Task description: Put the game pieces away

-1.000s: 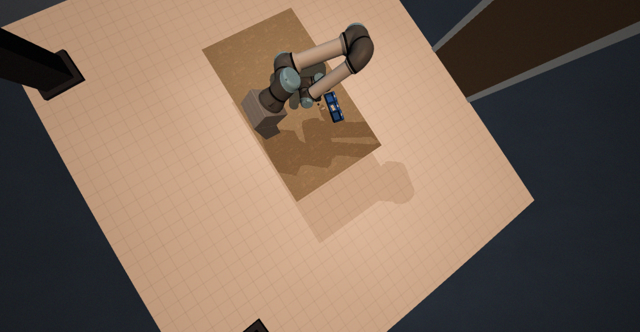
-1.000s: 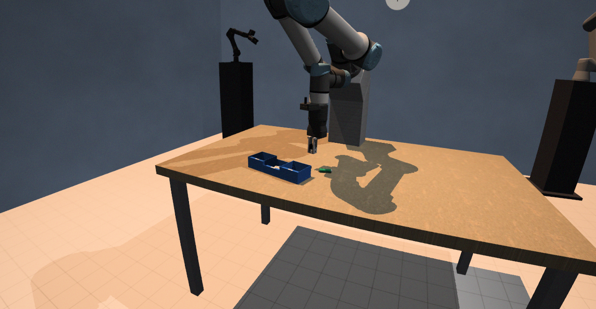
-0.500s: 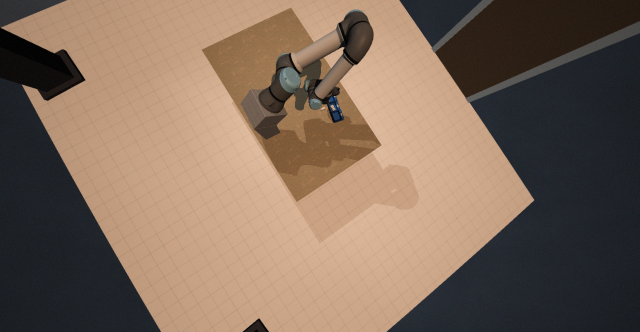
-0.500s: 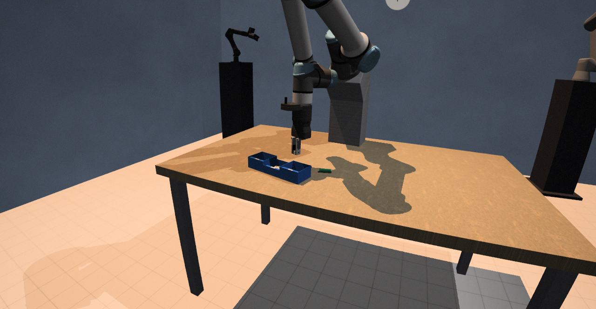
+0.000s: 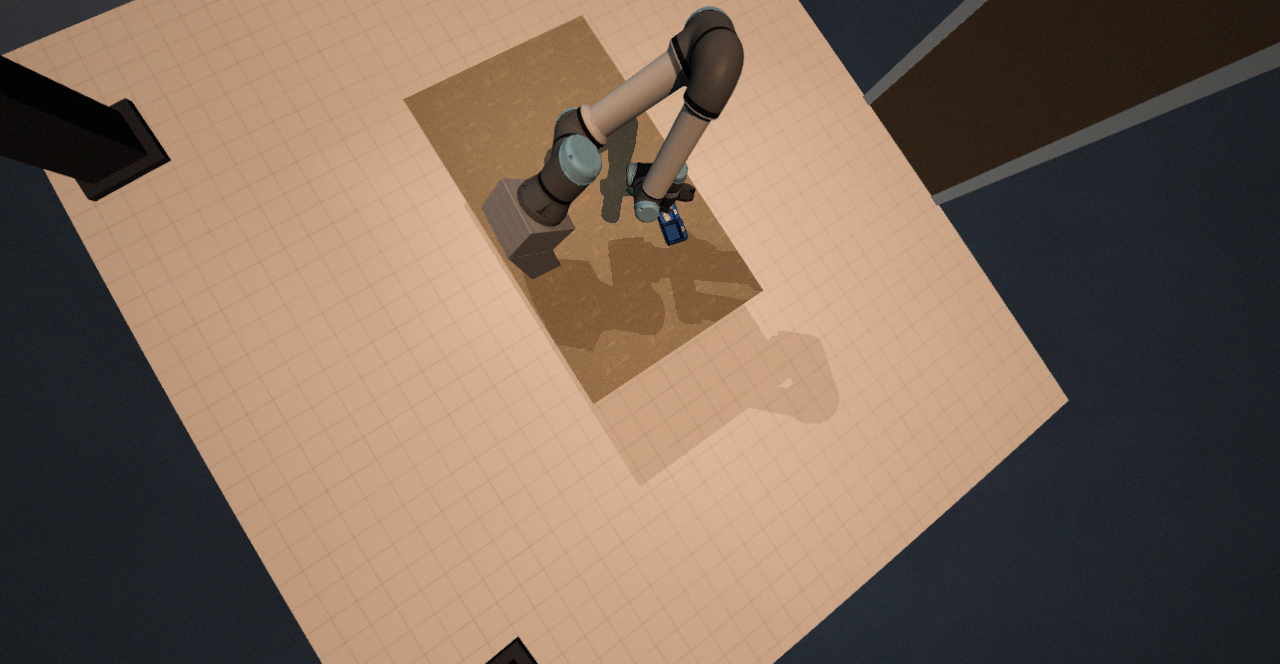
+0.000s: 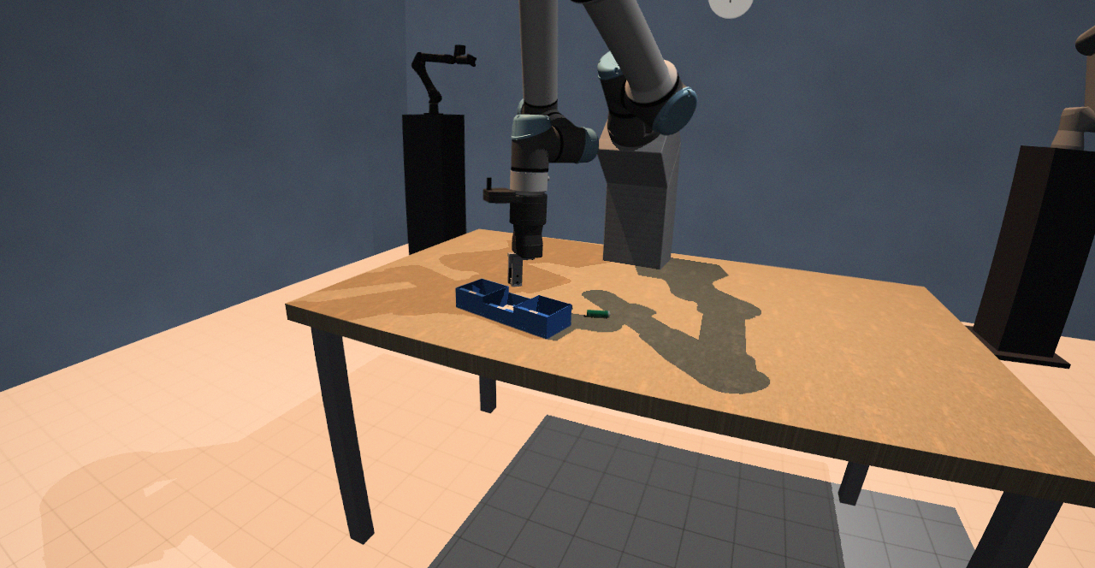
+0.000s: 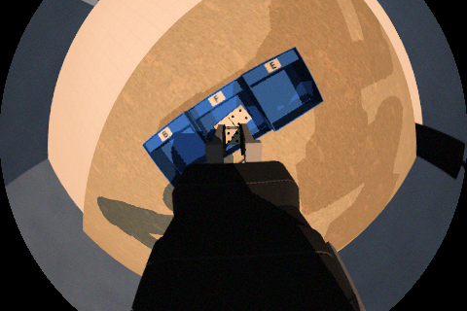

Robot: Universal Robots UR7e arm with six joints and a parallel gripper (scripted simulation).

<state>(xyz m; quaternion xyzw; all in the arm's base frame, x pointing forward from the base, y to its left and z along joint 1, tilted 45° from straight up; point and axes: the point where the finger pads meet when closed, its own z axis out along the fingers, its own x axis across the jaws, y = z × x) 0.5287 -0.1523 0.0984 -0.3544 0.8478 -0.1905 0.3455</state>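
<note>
Right now my hand is 1 cm above the pale cube. Also, from my hand: pale domino-like tile: 1 cm to the right, 7 cm below; then blue bin: 1 cm ahead, 6 cm below; then pale flat block: 7 cm behind, 4 cm to the left, 8 cm below.
</note>
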